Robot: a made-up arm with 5 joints. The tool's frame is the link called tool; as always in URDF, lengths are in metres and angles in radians. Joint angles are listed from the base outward.
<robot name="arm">
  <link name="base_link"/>
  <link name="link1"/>
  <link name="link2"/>
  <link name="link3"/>
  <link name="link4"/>
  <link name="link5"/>
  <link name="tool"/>
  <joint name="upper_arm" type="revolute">
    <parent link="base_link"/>
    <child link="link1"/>
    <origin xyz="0 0 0.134"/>
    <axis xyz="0 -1 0"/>
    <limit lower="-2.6" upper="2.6"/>
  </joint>
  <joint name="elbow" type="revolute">
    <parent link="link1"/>
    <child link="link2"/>
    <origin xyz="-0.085 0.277 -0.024"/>
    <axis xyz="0 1 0"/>
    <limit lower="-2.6" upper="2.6"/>
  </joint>
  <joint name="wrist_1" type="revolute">
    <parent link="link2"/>
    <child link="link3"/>
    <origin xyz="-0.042 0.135 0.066"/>
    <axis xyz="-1 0 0"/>
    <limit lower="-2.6" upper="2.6"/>
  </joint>
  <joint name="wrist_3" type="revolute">
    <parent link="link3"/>
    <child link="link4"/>
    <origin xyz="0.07 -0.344 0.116"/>
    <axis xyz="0 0 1"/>
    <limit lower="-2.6" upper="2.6"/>
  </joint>
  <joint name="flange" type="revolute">
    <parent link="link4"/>
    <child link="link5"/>
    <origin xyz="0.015 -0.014 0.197"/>
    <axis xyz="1 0 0"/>
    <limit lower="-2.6" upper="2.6"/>
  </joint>
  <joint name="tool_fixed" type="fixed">
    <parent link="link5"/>
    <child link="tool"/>
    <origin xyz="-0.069 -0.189 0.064"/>
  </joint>
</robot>
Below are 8 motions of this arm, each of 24 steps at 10 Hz.
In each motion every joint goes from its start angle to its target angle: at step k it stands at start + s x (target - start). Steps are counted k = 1, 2, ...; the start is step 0. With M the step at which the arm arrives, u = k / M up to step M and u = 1 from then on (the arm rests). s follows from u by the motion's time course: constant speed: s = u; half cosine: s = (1 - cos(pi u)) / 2; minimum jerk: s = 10 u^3 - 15 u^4 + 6 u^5.
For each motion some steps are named. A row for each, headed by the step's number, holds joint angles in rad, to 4 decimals.
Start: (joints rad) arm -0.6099 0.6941 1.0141 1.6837 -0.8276
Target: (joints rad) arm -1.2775 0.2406 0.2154 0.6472 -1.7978
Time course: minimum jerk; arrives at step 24
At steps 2, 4, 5, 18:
2: -0.6133 0.6918 1.0100 1.6784 -0.8325
4: -0.6336 0.6780 0.9858 1.6469 -0.8620
5: -0.6530 0.6648 0.9626 1.6168 -0.8902
18: -1.2084 0.2875 0.2981 0.7545 -1.6974

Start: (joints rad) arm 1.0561 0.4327 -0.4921 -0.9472 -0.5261
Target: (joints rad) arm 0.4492 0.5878 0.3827 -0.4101 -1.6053
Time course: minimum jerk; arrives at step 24
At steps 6, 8, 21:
6: 0.9933 0.4488 -0.4015 -0.8916 -0.6378
8: 0.9287 0.4653 -0.3085 -0.8345 -0.7526
21: 0.4589 0.5853 0.3687 -0.4187 -1.5880

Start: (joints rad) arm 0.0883 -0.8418 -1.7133 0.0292 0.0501
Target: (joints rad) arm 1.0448 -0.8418 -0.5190 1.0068 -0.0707
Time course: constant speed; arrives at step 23
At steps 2, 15, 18, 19, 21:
2: 0.1715 -0.8418 -1.6094 0.1142 0.0396
15: 0.7121 -0.8418 -0.9344 0.6668 -0.0287
18: 0.8369 -0.8418 -0.7786 0.7943 -0.0444
19: 0.8785 -0.8418 -0.7267 0.8368 -0.0497
21: 0.9616 -0.8418 -0.6229 0.9218 -0.0602

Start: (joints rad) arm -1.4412 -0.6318 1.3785 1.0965 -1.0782
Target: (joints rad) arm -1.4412 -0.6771 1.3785 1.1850 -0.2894
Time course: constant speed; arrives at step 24
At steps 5, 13, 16, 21, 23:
5: -1.4412 -0.6412 1.3785 1.1149 -0.9139
13: -1.4412 -0.6563 1.3785 1.1444 -0.6509
16: -1.4412 -0.6620 1.3785 1.1555 -0.5523
21: -1.4412 -0.6714 1.3785 1.1739 -0.3880
23: -1.4412 -0.6752 1.3785 1.1813 -0.3223

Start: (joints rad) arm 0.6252 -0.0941 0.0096 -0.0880 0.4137
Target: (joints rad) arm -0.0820 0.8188 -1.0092 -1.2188 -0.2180
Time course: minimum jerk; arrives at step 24
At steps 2, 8, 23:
2: 0.6216 -0.0895 0.0044 -0.0938 0.4105
8: 0.4768 0.0975 -0.2042 -0.3253 0.2811
23: -0.0815 0.8182 -1.0085 -1.2180 -0.2176

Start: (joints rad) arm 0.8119 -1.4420 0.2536 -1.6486 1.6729
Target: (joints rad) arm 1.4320 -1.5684 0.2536 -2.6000 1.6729
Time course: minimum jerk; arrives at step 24
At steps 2, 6, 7, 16, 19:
2: 0.8151 -1.4426 0.2536 -1.6534 1.6729
6: 0.8761 -1.4551 0.2536 -1.7471 1.6729
7: 0.9063 -1.4612 0.2536 -1.7934 1.6729
16: 1.3019 -1.5419 0.2536 -2.4003 1.6729
19: 1.3920 -1.5602 0.2536 -2.5386 1.6729

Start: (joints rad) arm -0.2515 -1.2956 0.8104 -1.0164 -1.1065
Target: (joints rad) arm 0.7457 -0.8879 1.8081 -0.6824 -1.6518
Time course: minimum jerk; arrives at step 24
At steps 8, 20, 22, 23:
8: -0.0422 -1.2100 1.0198 -0.9463 -1.2209
20: 0.7103 -0.9024 1.7727 -0.6943 -1.6324
22: 0.7406 -0.8900 1.8030 -0.6841 -1.6490
23: 0.7450 -0.8882 1.8074 -0.6826 -1.6514

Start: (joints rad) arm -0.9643 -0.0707 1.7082 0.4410 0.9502
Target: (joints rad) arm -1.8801 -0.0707 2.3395 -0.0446 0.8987
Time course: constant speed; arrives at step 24
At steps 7, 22, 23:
7: -1.2314 -0.0707 1.8923 0.2994 0.9352
22: -1.8038 -0.0707 2.2869 -0.0041 0.9030
23: -1.8419 -0.0707 2.3132 -0.0244 0.9008

